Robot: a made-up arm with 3 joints.
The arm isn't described. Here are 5 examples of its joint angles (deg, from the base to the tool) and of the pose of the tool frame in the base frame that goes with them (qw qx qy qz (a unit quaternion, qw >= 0); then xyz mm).
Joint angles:
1: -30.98 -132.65 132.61
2: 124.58 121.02 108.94
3: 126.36 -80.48 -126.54
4: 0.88 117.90 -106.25
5: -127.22 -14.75 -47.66
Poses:
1: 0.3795 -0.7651 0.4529 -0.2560 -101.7 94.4 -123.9
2: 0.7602 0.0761 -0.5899 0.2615 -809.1 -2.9 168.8
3: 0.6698 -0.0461 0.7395 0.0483 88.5 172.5 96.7
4: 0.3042 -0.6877 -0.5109 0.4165 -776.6 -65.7 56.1
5: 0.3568 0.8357 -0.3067 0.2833 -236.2 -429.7 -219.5
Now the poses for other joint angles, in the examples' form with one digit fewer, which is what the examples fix.
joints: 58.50 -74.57 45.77
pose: 0.524 -0.564 0.336 -0.543 93 145 207
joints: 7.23 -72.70 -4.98
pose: 0.805 -0.025 0.593 -0.002 79 36 346
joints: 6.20 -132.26 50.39
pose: 0.345 -0.409 0.817 -0.217 -83 -18 -117
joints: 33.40 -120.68 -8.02
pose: 0.490 -0.084 0.840 -0.216 8 -73 7
